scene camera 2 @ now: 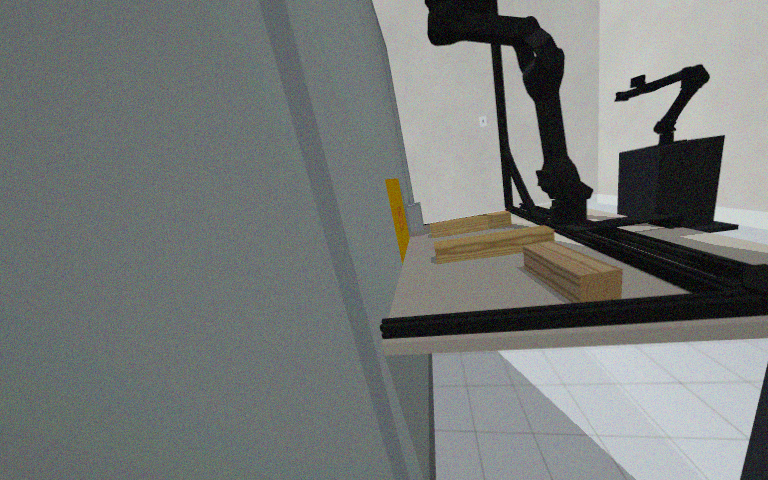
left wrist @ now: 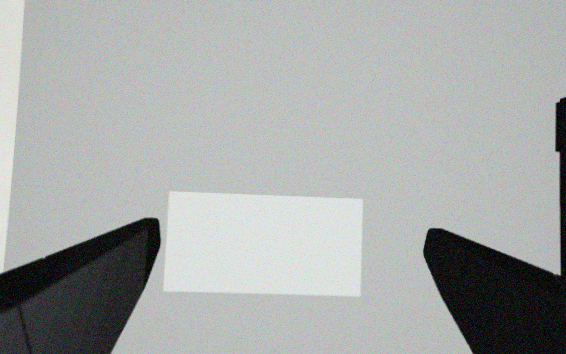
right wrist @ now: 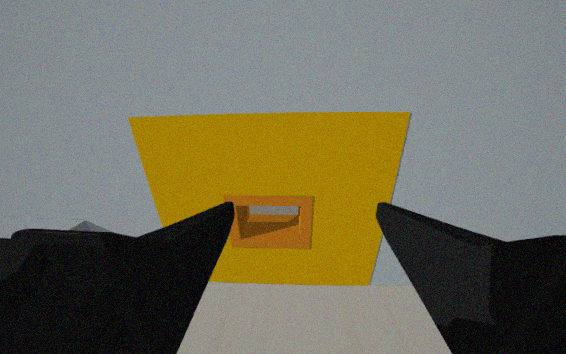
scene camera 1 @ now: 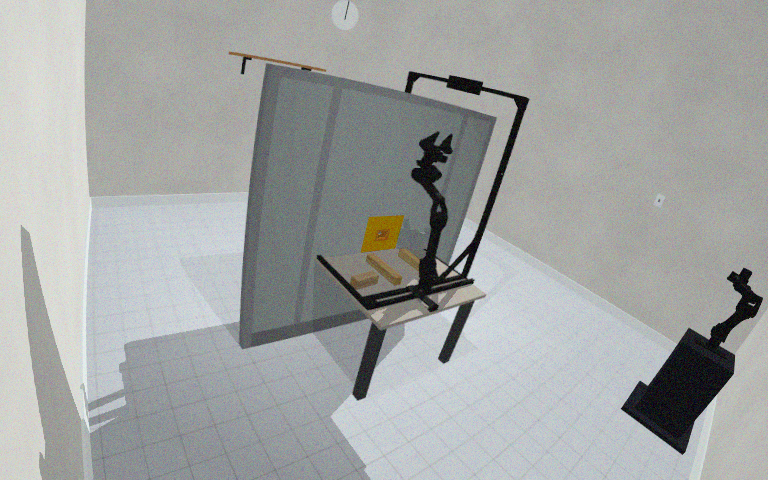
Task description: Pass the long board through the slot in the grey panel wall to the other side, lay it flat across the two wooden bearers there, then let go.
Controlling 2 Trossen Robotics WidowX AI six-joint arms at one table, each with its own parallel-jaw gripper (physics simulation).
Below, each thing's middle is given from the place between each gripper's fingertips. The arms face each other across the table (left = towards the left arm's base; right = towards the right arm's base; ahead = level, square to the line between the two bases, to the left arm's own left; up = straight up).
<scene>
My right hand is 3 cm past the slot [right wrist: 248, 230], 10 cm to the right of it and 6 cm above it.
I see my left gripper 67 cm above the slot, 30 cm to the left of it and 3 cm past it.
</scene>
